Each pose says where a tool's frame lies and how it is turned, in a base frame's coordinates. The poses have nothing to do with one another.
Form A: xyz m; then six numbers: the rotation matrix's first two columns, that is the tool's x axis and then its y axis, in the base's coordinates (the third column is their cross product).
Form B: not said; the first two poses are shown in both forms.
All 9 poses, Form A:
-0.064 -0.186 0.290 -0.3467 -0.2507 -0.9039 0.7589 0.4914 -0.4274
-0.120 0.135 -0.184 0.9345 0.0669 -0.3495 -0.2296 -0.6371 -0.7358
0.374 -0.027 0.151 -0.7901 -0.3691 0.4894 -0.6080 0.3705 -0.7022
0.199 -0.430 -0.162 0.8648 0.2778 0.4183 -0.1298 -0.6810 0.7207
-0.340 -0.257 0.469 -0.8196 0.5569 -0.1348 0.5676 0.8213 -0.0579
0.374 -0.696 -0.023 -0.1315 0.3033 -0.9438 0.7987 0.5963 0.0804
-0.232 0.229 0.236 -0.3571 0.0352 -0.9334 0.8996 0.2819 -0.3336
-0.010 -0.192 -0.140 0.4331 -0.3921 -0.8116 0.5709 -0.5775 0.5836
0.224 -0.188 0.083 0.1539 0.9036 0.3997 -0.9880 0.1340 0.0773
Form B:
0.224 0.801 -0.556 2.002 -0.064 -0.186 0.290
-0.980 0.051 0.193 2.267 -0.120 0.135 -0.184
0.301 -0.825 0.479 2.889 0.374 -0.027 0.151
0.959 0.046 0.280 2.325 0.199 -0.430 -0.162
0.296 0.954 -0.048 3.030 -0.340 -0.257 0.469
0.456 0.847 -0.274 2.013 0.374 -0.696 -0.023
0.392 0.743 -0.542 2.219 -0.232 0.229 0.236
0.802 0.070 -0.594 2.196 -0.010 -0.192 -0.140
0.243 -0.193 0.951 1.470 0.224 -0.188 0.083

